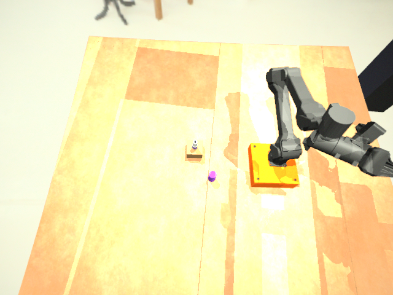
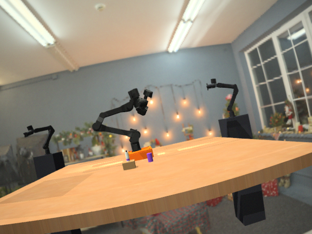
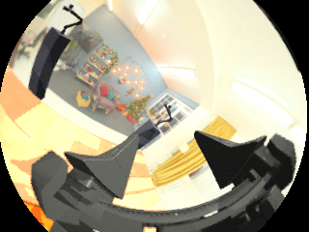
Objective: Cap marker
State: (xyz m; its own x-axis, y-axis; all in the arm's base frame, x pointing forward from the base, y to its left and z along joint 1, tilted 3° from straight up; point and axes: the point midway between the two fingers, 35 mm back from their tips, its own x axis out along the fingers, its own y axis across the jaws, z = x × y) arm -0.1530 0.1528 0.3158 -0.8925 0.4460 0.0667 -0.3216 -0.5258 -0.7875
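Right now the purple cap is 420 mm ahead of my gripper tip, 360 mm below it and 70 mm to the right of it. Also, from my gripper tip: tan holder block (500 mm ahead, 360 mm below, 180 mm to the right).
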